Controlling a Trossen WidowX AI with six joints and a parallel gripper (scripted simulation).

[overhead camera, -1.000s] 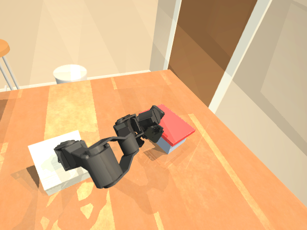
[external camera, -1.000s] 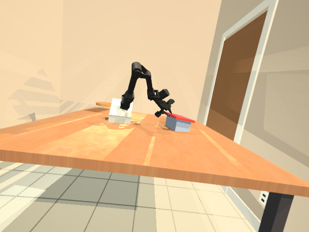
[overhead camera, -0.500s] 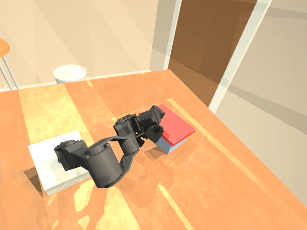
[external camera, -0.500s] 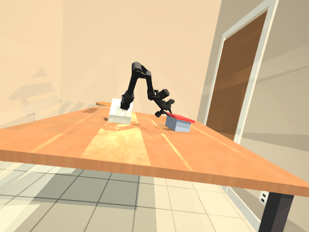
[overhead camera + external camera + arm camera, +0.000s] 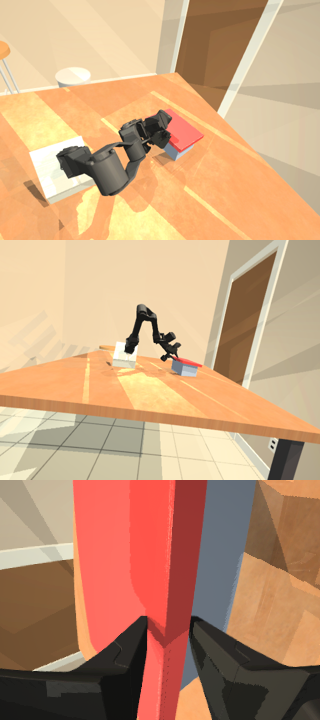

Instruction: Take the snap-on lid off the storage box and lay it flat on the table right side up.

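Right now my gripper tip is 7 cm short of the lid and 2 cm to the right of it. From my gripper tip the other things lie so: storage box 7 cm ahead, 6 cm below, 2 cm to the left.
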